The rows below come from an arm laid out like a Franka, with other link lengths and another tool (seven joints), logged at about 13 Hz.
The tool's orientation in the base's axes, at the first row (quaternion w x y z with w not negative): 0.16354, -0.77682, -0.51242, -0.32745
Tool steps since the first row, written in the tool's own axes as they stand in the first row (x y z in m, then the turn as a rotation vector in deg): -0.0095, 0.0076, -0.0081, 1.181, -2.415, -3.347; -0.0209, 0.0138, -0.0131, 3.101, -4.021, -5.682; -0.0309, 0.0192, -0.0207, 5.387, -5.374, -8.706; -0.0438, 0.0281, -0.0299, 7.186, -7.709, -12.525; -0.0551, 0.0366, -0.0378, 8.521, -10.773, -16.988
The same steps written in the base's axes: 0.0016, -0.0145, 0.0001, -3.016, -0.142, 3.052; 0.0026, -0.0279, -0.0034, -4.763, 0.480, 5.929; 0.0022, -0.0416, -0.0042, -6.421, 0.842, 9.579; 0.0038, -0.0597, -0.0054, -9.365, 0.814, 13.401; 0.0058, -0.0757, -0.0066, -13.307, 0.393, 17.321
